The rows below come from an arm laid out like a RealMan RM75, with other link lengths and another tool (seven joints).
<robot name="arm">
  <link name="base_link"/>
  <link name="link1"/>
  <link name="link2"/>
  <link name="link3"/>
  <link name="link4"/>
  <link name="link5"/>
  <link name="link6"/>
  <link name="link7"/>
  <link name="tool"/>
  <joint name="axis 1" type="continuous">
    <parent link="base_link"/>
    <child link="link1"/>
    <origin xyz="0 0 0.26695" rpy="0 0 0"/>
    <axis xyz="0 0 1"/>
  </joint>
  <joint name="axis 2" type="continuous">
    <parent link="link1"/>
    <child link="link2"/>
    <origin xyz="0 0 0" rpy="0 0 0"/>
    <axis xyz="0 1 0"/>
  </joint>
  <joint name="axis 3" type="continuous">
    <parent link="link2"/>
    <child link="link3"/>
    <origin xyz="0 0 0.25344" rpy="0 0 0"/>
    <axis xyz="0 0 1"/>
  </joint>
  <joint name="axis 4" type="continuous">
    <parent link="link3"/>
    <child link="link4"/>
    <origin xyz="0 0 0" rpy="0 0 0"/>
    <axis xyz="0 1 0"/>
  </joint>
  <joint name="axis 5" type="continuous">
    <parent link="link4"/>
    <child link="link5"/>
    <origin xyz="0 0 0.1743" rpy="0 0 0"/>
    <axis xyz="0 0 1"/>
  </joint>
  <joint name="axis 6" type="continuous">
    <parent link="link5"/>
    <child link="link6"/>
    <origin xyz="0 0 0" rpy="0 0 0"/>
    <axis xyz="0 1 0"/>
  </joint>
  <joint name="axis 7" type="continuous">
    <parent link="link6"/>
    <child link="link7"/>
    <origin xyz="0 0 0.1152" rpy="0 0 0"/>
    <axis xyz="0 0 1"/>
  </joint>
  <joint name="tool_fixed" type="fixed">
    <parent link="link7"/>
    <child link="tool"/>
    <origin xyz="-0.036 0.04 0.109" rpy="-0.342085 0 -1.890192"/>
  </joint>
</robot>
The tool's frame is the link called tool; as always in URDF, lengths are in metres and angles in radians. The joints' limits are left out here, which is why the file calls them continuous.
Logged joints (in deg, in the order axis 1, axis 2, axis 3, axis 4, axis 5, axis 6, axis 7), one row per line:
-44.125 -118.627 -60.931 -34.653 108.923 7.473 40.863
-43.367 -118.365 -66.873 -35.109 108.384 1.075 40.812
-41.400 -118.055 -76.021 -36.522 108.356 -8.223 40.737
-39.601 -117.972 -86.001 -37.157 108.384 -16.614 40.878
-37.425 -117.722 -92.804 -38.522 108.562 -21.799 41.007
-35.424 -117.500 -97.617 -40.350 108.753 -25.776 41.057
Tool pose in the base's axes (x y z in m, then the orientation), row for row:
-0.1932 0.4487 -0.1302 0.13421 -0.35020 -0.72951 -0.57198
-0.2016 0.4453 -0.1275 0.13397 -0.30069 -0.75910 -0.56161
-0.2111 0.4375 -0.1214 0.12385 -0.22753 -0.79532 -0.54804
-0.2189 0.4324 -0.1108 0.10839 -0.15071 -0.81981 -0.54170
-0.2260 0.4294 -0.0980 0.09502 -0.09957 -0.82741 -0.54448
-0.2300 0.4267 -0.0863 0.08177 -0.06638 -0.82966 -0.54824
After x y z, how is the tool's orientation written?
As a quaternion, w x y z.
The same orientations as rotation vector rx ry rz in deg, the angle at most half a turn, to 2 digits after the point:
-58.16 -121.15 -94.99
-49.94 -126.09 -93.28
-38.01 -132.86 -91.55
-25.40 -138.18 -91.30
-16.91 -140.55 -92.49
-11.36 -142.03 -93.85

